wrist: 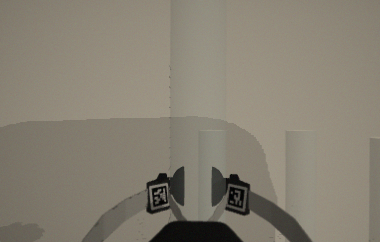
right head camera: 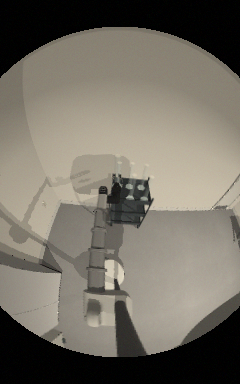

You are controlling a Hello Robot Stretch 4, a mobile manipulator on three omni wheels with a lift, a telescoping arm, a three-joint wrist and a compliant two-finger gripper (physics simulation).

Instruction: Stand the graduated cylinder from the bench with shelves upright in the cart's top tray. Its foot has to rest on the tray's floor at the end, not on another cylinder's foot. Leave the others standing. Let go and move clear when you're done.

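Seen in the pictures: hand at its tool point: (wrist: 198, 184) (right head camera: 116, 174); robot's base at its link origin: (right head camera: 107, 273).
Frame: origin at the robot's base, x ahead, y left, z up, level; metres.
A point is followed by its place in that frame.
Observation:
My gripper (right head camera: 117, 177) {x 0.838, y -0.092, z 0.923 m} (wrist: 198, 186) {x 0.838, y -0.092, z 0.923 m} is shut on the tall, pale, translucent graduated cylinder (right head camera: 119, 164) {x 0.781, y -0.111, z 1.072 m} (wrist: 198, 70) {x 0.775, y -0.092, z 1.017 m}, which stands upright between the finger pads. It is at the left back part of the cart's top tray (right head camera: 149, 192). Its foot is hidden behind the gripper in the head view and out of the wrist view, so I cannot tell whether it touches the tray. Other cylinders stand upright in the tray: one (wrist: 212, 155) shows in line with the held one, another (wrist: 300, 175) {x 0.957, y -0.240, z 0.907 m} to its right, and part of a third (wrist: 375, 185) {x 0.789, y -0.222, z 0.935 m} at the right edge.
The dark cart (right head camera: 145, 214) {x 0.697, y -0.466, z 0.433 m} has a lower shelf under the tray. My telescoping arm (right head camera: 97, 240) {x 0.218, y -0.003, z 1.037 m} reaches to it from the front, along its left side. A pale wall rises behind the cart, with my arm's shadow on it. A dark object (right head camera: 235, 227) stands far right.

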